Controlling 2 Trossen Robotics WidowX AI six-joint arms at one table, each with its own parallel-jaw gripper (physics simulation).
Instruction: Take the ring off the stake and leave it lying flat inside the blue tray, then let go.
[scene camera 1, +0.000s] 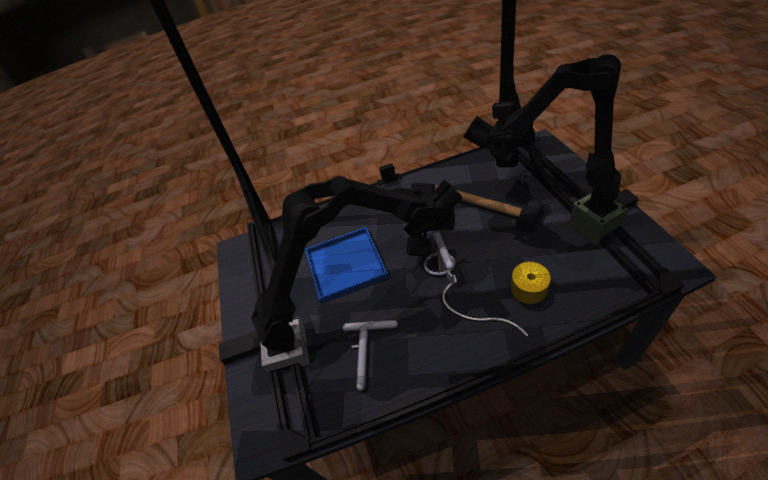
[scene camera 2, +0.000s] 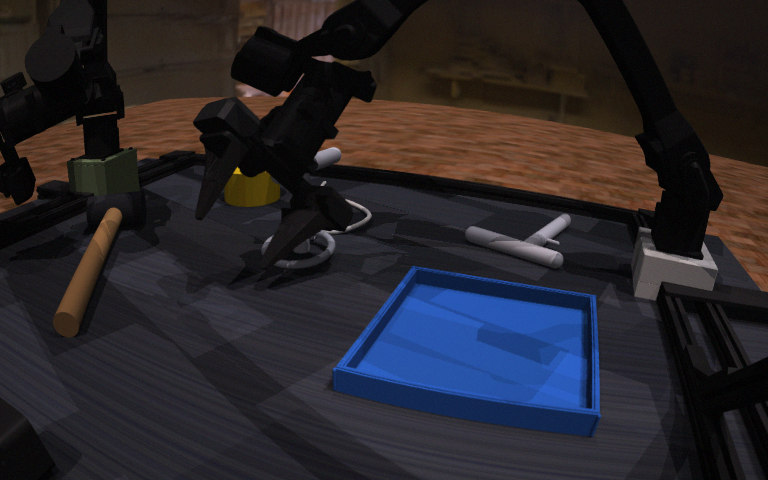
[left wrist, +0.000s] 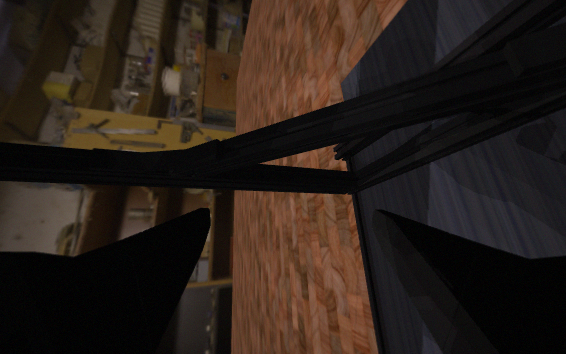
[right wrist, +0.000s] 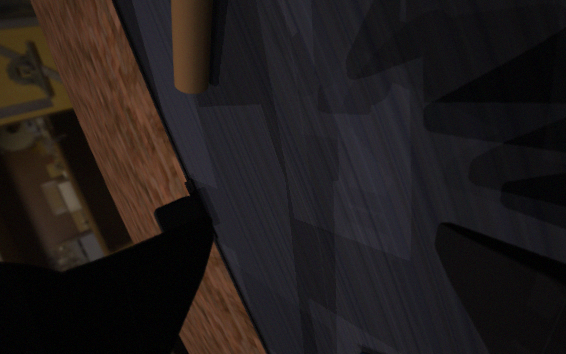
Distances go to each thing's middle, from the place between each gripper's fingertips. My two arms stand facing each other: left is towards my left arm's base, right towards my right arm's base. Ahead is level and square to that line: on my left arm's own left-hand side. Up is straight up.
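From my left hand: wooden-handled hammer (scene camera 2: 105, 213), 130 mm below, 140 mm ahead, 140 mm to the right; yellow roll (scene camera 2: 240, 190), 130 mm below, 440 mm ahead, 200 mm to the right; blue tray (scene camera 2: 493, 351), 150 mm below, 150 mm ahead, 600 mm to the right; T-shaped piece (scene camera 2: 531, 249), 150 mm below, 430 mm ahead, 610 mm to the right.
My right hand: 30 mm above the wooden-handled hammer, 220 mm to the right of it. From my right hand: yellow roll, 30 mm below, 300 mm ahead, 160 mm to the left; blue tray, 50 mm below, 10 mm ahead, 240 mm to the right; T-shaped piece, 50 mm below, 290 mm ahead, 240 mm to the right.
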